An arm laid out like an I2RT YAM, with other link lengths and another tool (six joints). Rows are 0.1 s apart.
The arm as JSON. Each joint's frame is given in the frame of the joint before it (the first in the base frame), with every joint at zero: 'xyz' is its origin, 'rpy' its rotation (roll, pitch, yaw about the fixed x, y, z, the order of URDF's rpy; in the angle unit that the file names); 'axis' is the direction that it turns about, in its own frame. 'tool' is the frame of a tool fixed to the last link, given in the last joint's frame.
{
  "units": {
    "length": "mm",
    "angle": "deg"
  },
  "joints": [
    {
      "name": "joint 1",
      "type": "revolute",
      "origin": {
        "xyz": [
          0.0,
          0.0,
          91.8
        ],
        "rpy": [
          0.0,
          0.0,
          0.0
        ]
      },
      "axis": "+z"
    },
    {
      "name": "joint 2",
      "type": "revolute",
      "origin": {
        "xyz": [
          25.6,
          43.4,
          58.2
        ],
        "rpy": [
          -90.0,
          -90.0,
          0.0
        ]
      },
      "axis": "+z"
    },
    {
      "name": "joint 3",
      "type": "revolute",
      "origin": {
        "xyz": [
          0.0,
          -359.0,
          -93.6
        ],
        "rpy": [
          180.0,
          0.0,
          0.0
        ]
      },
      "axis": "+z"
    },
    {
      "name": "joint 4",
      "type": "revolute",
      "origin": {
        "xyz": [
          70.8,
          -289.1,
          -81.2
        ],
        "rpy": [
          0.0,
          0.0,
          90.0
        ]
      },
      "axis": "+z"
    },
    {
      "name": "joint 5",
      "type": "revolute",
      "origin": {
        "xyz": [
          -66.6,
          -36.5,
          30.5
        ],
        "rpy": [
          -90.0,
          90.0,
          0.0
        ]
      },
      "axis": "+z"
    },
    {
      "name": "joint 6",
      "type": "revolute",
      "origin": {
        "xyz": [
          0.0,
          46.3,
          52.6
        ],
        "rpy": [
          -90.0,
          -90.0,
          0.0
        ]
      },
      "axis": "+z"
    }
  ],
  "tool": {
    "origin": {
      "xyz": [
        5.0,
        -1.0,
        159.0
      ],
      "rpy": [
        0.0,
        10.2,
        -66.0
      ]
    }
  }
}
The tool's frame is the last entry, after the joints.
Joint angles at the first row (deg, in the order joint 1, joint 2, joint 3, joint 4, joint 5, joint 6):
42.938, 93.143, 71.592, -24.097, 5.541, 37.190
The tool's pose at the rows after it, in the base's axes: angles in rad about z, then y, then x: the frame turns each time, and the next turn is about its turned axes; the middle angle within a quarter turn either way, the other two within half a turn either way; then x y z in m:
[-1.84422 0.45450 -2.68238 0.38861 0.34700 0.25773]
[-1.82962 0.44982 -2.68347 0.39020 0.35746 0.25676]
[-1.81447 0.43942 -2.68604 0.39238 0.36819 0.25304]
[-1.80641 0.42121 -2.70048 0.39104 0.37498 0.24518]
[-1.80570 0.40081 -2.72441 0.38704 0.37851 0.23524]
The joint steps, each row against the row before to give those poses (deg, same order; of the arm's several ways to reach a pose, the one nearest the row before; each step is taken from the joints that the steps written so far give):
0.700, 1.093, 0.941, -0.111, -0.022, -0.241
0.677, 1.442, 1.550, -0.348, -0.065, -0.196
0.634, 1.771, 1.617, -0.393, -0.066, -0.351
0.502, 1.421, 0.876, -0.723, -0.284, -0.152
0.373, 1.049, 0.262, -0.874, -0.503, 0.153

